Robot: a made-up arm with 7 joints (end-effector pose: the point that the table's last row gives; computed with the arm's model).
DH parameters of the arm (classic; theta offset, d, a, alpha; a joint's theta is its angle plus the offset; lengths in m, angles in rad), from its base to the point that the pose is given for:
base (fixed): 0 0 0 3.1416
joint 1: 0 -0.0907 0.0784 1.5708
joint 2: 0 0.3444 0.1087 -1.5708
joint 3: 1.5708 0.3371 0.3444 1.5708
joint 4: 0 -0.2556 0.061 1.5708
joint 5: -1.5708 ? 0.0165 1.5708
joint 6: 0 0.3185 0.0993 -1.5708
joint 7: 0.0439 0 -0.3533 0
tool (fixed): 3.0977 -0.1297 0 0
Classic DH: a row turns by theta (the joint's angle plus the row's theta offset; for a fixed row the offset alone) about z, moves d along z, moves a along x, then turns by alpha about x.
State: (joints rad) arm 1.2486 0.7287 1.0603 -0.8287 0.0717 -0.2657 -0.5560
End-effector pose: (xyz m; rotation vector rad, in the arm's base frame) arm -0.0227 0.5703 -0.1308 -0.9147 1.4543 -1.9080
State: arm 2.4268 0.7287 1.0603 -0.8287 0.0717 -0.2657 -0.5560
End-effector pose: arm 0.5182 0.2392 -0.1308 -0.0506 -1.8322 2.1417
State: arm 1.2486 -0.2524 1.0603 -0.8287 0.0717 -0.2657 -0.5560
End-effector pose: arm 0.1237 0.1318 -0.5532 -0.9097 0.3351 -2.6093
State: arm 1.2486 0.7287 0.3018 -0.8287 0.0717 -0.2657 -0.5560
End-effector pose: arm -0.1963 0.3196 -0.2940 -0.6425 0.9215 -1.4326
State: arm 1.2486 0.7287 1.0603 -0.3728 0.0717 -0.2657 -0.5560
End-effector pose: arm 0.0520 0.5322 -0.2215 -0.6505 1.0916 -2.3222
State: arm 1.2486 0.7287 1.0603 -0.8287 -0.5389 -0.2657 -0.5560
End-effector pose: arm -0.1056 0.5137 -0.0089 -1.6078 1.3748 -2.1490
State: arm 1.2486 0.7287 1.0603 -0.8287 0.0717 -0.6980 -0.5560
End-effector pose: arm 0.0387 0.4848 -0.1259 -1.0846 1.0012 -1.7477
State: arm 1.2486 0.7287 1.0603 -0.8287 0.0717 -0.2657 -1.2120
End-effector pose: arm 0.0089 0.6742 0.0692 -1.5289 1.2397 -2.3492
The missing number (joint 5, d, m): -0.184
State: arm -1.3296 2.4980 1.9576 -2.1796 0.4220 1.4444 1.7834
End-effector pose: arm -1.2183 0.1132 0.7924 -1.2961 0.2560 -2.6293
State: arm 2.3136 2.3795 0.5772 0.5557 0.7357 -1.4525 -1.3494
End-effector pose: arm 0.2818 -0.0346 0.5682 -0.3137 -0.6095 2.0688
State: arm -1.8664 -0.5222 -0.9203 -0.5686 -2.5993 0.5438 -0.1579
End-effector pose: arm 0.0876 0.9798 -0.0038 0.9301 0.4271 0.2074
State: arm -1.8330 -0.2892 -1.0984 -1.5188 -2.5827 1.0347 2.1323
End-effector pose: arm -0.5927 0.4583 0.3396 -1.1544 1.4819 -2.4048
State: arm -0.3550 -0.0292 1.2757 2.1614 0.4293 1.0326 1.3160
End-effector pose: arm -0.6864 0.6549 0.2687 0.9149 -1.5637 1.5412
